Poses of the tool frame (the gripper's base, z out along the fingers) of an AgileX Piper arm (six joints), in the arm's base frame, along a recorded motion.
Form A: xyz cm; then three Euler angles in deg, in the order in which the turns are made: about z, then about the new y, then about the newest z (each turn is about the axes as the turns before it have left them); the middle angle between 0 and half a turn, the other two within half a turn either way.
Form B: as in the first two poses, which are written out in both.
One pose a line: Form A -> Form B
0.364 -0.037 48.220 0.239 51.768 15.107 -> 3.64 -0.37 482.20 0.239 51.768 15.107
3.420 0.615 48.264 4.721 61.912 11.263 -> 34.20 6.15 482.64 4.721 61.912 11.263
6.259 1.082 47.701 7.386 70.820 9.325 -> 62.59 10.82 477.01 7.386 70.820 9.325
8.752 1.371 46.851 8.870 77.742 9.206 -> 87.52 13.71 468.51 8.870 77.742 9.206
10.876 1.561 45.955 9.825 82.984 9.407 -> 108.76 15.61 459.55 9.825 82.984 9.407
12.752 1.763 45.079 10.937 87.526 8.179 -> 127.52 17.63 450.79 10.937 87.526 8.179
